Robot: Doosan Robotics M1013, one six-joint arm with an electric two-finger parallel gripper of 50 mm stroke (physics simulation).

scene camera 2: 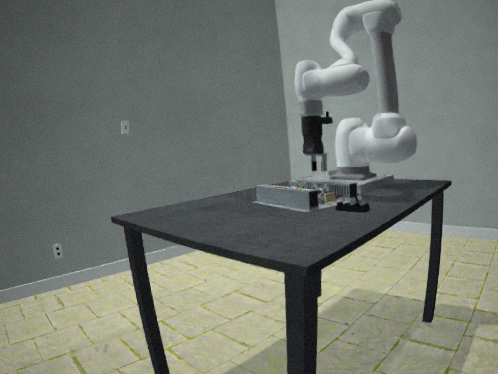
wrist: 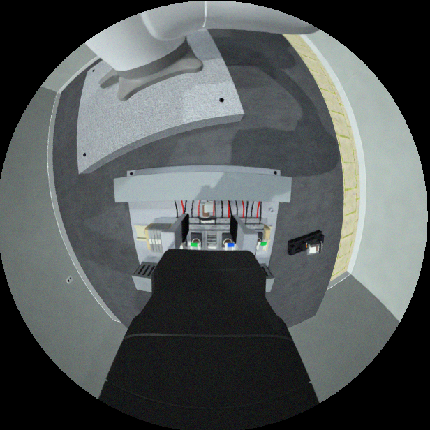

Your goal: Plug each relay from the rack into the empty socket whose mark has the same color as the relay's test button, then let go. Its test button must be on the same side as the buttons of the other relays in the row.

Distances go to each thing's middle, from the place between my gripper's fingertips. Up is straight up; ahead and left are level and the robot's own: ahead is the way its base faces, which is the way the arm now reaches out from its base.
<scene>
Now: hand 50 mm short of the panel (wrist: 160,211), 30 mm to the left of it and 100 mm above it.
</scene>
